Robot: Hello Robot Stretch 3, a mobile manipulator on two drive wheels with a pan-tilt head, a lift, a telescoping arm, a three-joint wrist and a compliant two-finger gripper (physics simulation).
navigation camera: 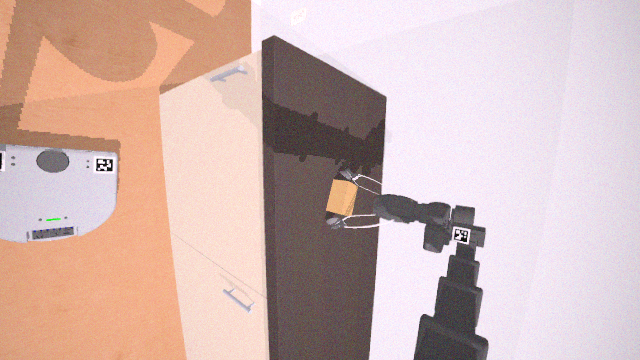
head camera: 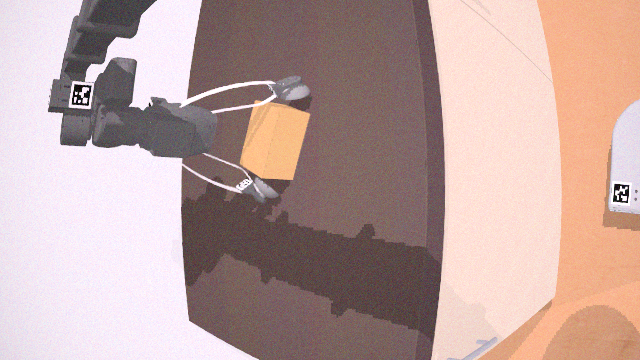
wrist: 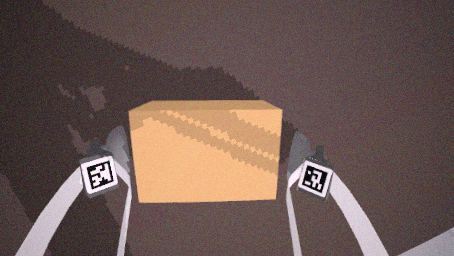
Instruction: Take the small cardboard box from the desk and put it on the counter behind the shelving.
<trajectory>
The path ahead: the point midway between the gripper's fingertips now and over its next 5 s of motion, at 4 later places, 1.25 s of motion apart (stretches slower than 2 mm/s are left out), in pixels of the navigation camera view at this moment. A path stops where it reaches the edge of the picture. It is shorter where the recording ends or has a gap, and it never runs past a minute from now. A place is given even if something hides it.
My gripper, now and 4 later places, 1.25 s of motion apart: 333, 196; 349, 199; 321, 203; 257, 212; 198, 221
</trajectory>
